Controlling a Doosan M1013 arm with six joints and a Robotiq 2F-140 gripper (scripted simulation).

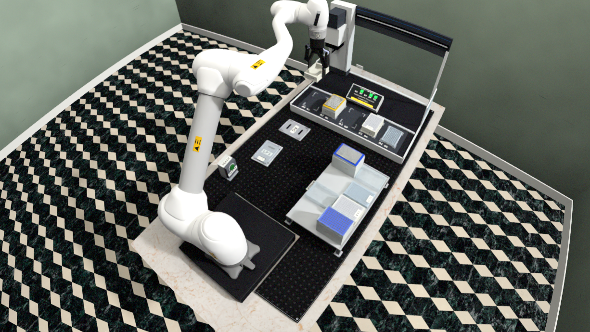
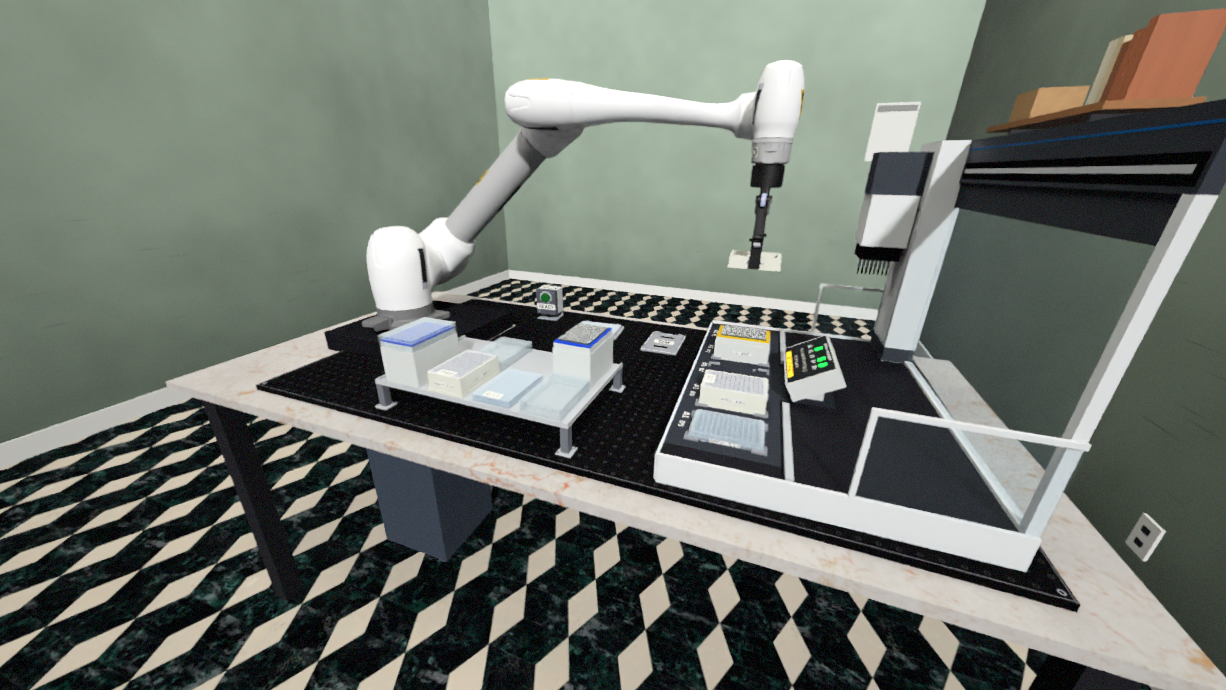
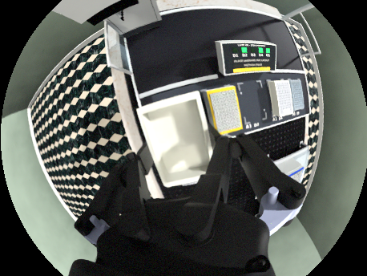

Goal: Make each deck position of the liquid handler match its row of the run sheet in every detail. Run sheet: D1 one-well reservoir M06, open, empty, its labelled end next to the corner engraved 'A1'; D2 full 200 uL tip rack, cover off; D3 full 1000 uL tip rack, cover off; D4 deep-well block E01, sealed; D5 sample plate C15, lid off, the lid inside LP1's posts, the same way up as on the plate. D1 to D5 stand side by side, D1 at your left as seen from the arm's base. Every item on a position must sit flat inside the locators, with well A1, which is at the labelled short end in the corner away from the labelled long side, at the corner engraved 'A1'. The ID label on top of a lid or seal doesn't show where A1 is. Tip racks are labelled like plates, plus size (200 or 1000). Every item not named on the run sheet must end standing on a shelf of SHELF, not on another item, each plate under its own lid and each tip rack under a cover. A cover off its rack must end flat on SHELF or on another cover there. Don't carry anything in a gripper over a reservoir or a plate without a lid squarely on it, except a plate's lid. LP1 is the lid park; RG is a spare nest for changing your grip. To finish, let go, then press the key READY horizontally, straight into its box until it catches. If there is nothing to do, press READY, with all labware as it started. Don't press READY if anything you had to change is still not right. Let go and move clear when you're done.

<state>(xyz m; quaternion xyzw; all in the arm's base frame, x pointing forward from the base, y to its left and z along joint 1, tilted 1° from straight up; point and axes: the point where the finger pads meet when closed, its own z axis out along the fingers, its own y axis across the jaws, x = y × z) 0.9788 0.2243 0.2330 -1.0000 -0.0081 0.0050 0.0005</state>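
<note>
Right now the yellow-rimmed tip rack is 10 mm behind my hand, 130 mm to the right of it and 190 mm below it. The rest, counted from my hand: white one-well reservoir (20 mm below); then grey RG nest (230 mm behind, 10 mm to the right, 280 mm below); then pipetting head (280 mm ahead, 50 mm to the left, 100 mm above).
</note>
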